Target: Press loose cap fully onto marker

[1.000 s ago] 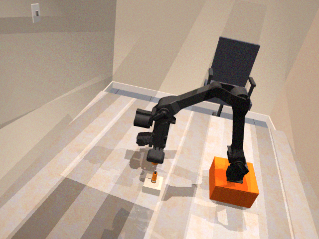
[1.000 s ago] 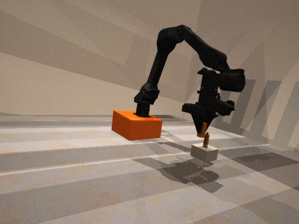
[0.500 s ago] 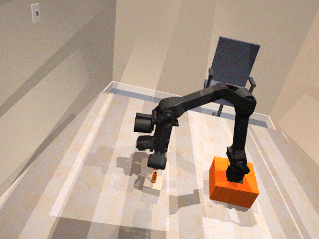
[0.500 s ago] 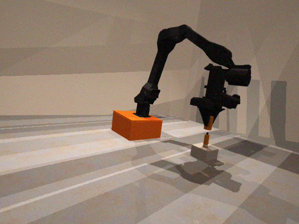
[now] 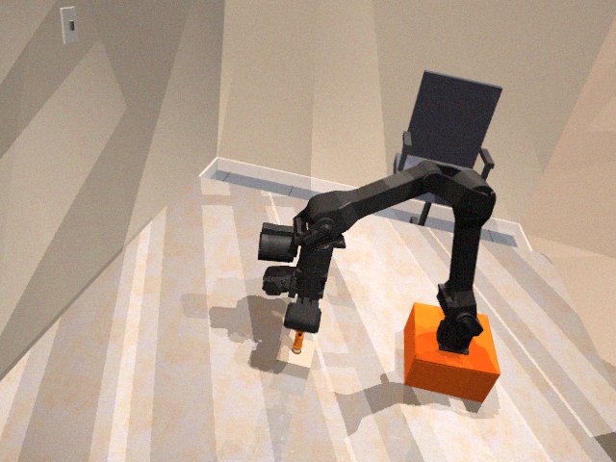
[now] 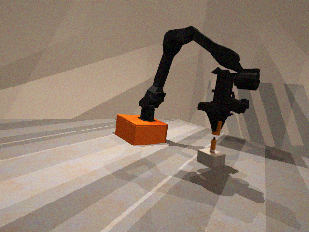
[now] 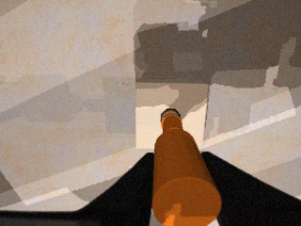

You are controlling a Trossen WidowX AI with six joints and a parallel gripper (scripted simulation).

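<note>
The pale holder block is 10 cm below my gripper tip. Round my gripper tip: orange cap: 1 cm above.
</note>
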